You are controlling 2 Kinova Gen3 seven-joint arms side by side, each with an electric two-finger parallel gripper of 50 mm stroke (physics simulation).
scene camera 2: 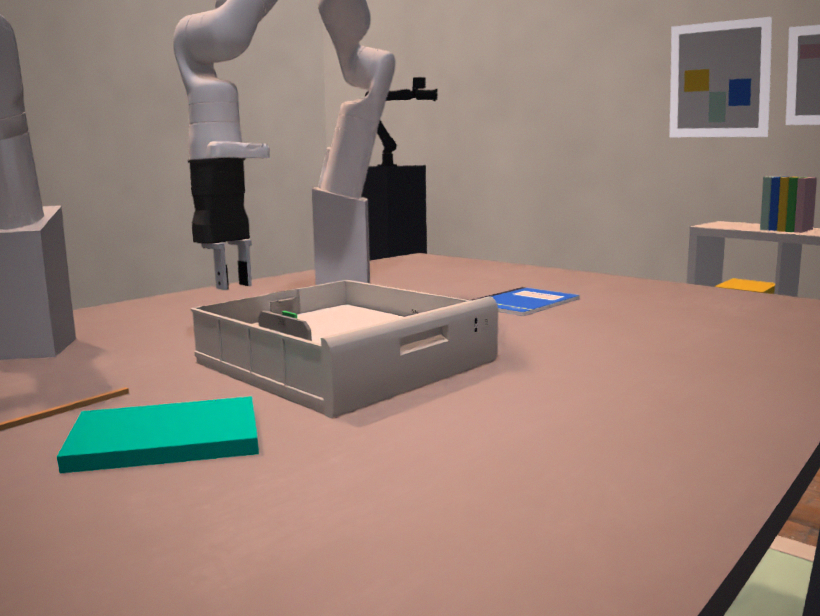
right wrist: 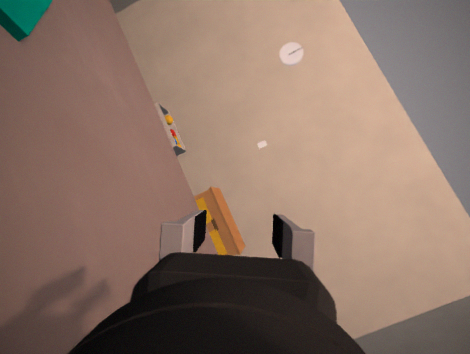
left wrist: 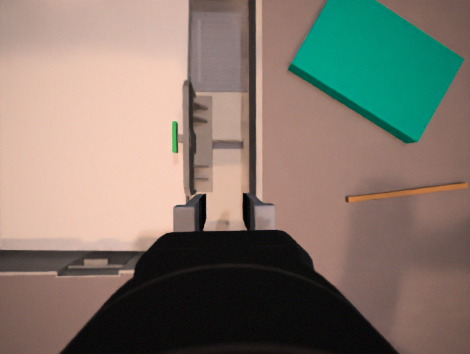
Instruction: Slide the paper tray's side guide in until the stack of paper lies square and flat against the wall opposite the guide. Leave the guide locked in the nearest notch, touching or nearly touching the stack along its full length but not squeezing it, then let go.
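Places are measured from the left arm's base along level axes (x back, y up, z left), in centimetres.
Pixels of known places: left gripper, between the fingertips: (scene camera 2: 234, 287) (left wrist: 224, 206); right gripper, between the fingertips: (right wrist: 239, 226); left arm's base, origin of its link: (scene camera 2: 340, 193); right arm's base, origin of its link: (scene camera 2: 15, 219).
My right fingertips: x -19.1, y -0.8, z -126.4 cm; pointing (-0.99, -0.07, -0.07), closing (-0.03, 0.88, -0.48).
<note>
Ahead of a thing's pixels: the offset from my right fingertips to its top centre.
The grey paper tray {dx -18.1, dy -11.8, dz +80.3 cm} (scene camera 2: 397, 377) (left wrist: 259, 100) stands on the table. The cream paper stack {dx -18.0, dy -16.8, dz +83.6 cm} (scene camera 2: 351, 318) (left wrist: 90, 125) lies inside it, its edge straight in the left wrist view. The grey side guide {dx -13.8, dy -13.0, dz +74.1 cm} (scene camera 2: 285, 325) (left wrist: 188, 150) stands upright along the stack's right edge in the left wrist view, touching or nearly touching it. Its green tab {dx -13.8, dy -13.0, dz +74.3 cm} (scene camera 2: 289, 314) (left wrist: 175, 137) shows over the paper. My left gripper (scene camera 2: 233, 285) (left wrist: 224, 206) is open and empty, above the tray near the guide's lower end in the left wrist view. My right gripper (right wrist: 239, 226) is open and empty, away from the tray.
A teal block {dx -19.9, dy -19.4, dz +47.4 cm} (scene camera 2: 159, 434) (left wrist: 377, 67) (right wrist: 22, 15) and an orange stick {dx -1.8, dy -20.5, dz +45.5 cm} (scene camera 2: 66, 408) (left wrist: 407, 192) lie beside the tray. A blue booklet {dx -23.0, dy -20.4, dz +132.5 cm} (scene camera 2: 523, 301) lies behind it. An orange box (right wrist: 225, 220) and a small bin (right wrist: 171, 130) show beyond the table edge in the right wrist view.
</note>
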